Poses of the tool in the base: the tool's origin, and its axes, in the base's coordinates. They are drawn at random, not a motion.
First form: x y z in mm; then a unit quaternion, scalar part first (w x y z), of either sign.
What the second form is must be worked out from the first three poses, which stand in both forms.
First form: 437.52, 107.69, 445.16, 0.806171, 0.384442, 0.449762, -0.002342
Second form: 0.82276, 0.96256, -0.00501, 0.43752, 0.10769, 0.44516
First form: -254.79, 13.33, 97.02, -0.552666, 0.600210, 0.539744, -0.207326
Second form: -1.41912, -1.27616, 0.49020, -0.25479, 0.01333, 0.09702
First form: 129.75, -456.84, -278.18, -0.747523, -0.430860, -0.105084, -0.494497
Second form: 0.94246, 0.22986, 1.08166, 0.12975, -0.45684, -0.27818
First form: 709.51, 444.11, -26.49, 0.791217, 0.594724, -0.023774, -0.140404
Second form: 1.27982, -0.05116, -0.30214, 0.70951, 0.44411, -0.02649
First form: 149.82, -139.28, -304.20, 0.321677, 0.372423, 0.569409, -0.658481
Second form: 0.97805, 1.49537, -1.72929, 0.14982, -0.13928, -0.30420
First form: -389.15, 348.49, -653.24, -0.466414, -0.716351, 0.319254, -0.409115
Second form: 1.75825, -0.78359, 1.00415, -0.38915, 0.34849, -0.65324
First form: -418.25, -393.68, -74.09, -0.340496, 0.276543, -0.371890, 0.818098
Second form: -0.71962, 0.96773, -2.12885, -0.41825, -0.39368, -0.07409
